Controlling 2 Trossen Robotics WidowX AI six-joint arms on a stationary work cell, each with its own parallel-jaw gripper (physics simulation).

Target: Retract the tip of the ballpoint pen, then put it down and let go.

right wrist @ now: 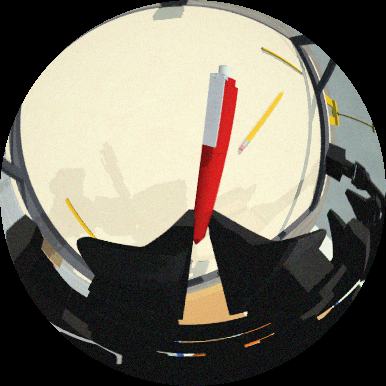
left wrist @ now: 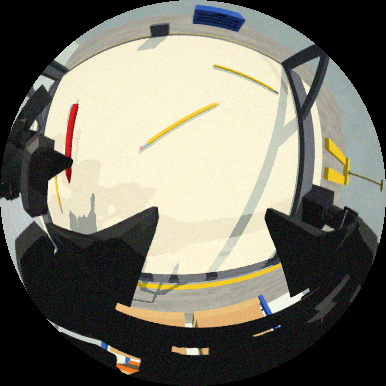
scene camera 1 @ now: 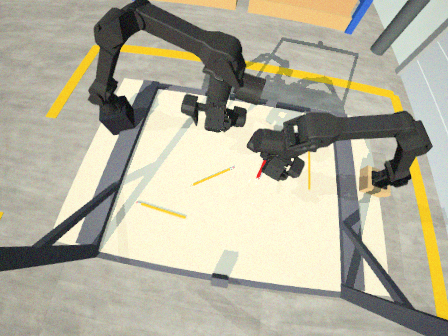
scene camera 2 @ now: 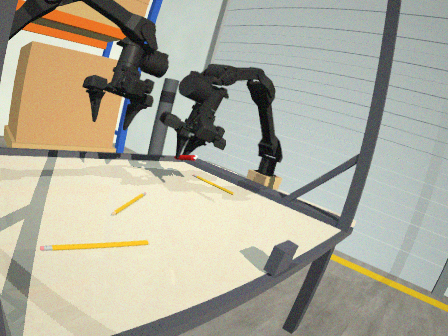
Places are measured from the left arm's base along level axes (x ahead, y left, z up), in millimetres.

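Pixels of known places: left gripper, fingertip midpoint: (right wrist: pixel 338 199) (left wrist: pixel 215 213) (scene camera 2: pixel 109 126); right gripper, fingertip midpoint: (right wrist: pixel 200 214) (left wrist: pixel 70 161) (scene camera 1: pixel 265 159) (scene camera 2: pixel 178 159); left arm's base, link origin: (right wrist: pixel 342 165) (left wrist: pixel 327 212) (scene camera 1: pixel 112 107); right arm's base, link origin: (scene camera 1: pixel 379 180) (scene camera 2: pixel 265 173).
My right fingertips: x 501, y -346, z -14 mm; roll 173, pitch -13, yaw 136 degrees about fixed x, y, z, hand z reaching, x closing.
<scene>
Ahead of a thing's pixels: the offset from my right fingertips to its middle. Level surfaces: height alone.
A red ballpoint pen @[16 mm back, 21 mm right, 13 mm up] (scene camera 1: pixel 260 170) (scene camera 2: pixel 187 157) (left wrist: pixel 71 135) (right wrist: pixel 214 165) with a pale clip and a white button is held tilted above the cream table top @[93 mm down] (scene camera 1: pixel 275 240) (scene camera 2: pixel 200 280). My right gripper (scene camera 2: pixel 180 154) (right wrist: pixel 200 214) is shut on the pen near its tapered end. The button end points away from the fingers and the white button stands out. No bare writing point shows at the tapered end, which is partly between the fingers. My left gripper (scene camera 2: pixel 110 124) (left wrist: pixel 215 213) is open and empty, high above the table, to the left of the pen in scene camera 1.
One pencil @[190 mm back, 15 mm left, 89 mm down] (scene camera 1: pixel 213 176) (scene camera 2: pixel 129 204) (left wrist: pixel 180 122) (right wrist: pixel 262 120) lies mid-table, another pencil @[398 mm back, 61 mm right, 89 mm down] (scene camera 1: pixel 162 210) (scene camera 2: pixel 100 245) lower left in scene camera 1, and a third pencil @[206 mm ahead, 47 mm right, 89 mm down] (scene camera 1: pixel 309 177) (scene camera 2: pixel 214 185) at the right. A dark block @[252 mm back, 328 mm right, 62 mm down] (scene camera 1: pixel 220 280) (scene camera 2: pixel 281 257) sits at the table edge.
</scene>
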